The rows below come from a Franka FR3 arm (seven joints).
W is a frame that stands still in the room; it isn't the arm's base.
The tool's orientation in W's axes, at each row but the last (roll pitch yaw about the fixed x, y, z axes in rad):
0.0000, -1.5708, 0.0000
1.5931, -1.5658, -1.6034
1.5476, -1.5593, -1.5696
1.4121, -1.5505, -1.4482
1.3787, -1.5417, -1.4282
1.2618, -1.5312, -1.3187
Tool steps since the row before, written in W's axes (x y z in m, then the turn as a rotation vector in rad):
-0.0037, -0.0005, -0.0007, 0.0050, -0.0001, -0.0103
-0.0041, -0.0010, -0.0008, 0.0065, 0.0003, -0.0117
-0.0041, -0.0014, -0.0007, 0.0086, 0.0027, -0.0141
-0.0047, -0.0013, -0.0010, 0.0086, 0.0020, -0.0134
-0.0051, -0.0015, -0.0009, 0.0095, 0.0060, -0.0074
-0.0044, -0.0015, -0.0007, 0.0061, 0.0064, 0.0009
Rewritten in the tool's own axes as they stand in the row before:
-0.0007, -0.0005, 0.0037, -0.0103, -0.0001, -0.0050
-0.0008, -0.0010, 0.0041, -0.0117, 0.0003, -0.0065
-0.0007, -0.0015, 0.0041, -0.0141, 0.0027, -0.0085
-0.0010, -0.0015, 0.0046, -0.0134, 0.0020, -0.0086
-0.0009, -0.0018, 0.0050, -0.0075, 0.0062, -0.0092
-0.0007, -0.0018, 0.0043, 0.0007, 0.0068, -0.0057

